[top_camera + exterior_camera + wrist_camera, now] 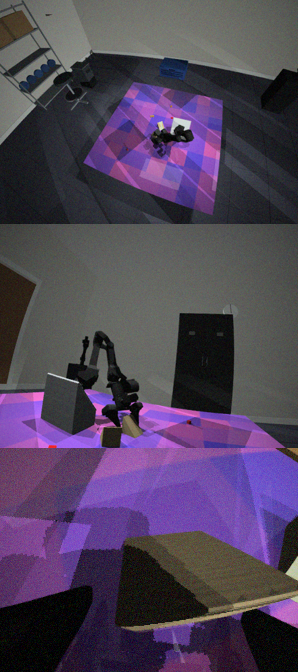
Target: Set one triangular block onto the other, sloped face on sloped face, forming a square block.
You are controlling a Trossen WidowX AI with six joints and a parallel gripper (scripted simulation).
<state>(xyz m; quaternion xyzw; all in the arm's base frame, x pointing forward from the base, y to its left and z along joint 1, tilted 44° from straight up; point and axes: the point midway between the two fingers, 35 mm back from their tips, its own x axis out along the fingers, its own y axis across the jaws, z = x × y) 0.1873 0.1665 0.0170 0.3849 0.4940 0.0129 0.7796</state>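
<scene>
My gripper tip is now 1 cm to the left of the triangular block. Also, from my gripper tip: flat tan piece (22 cm to the right, 15 cm ahead, 1 cm below).
</scene>
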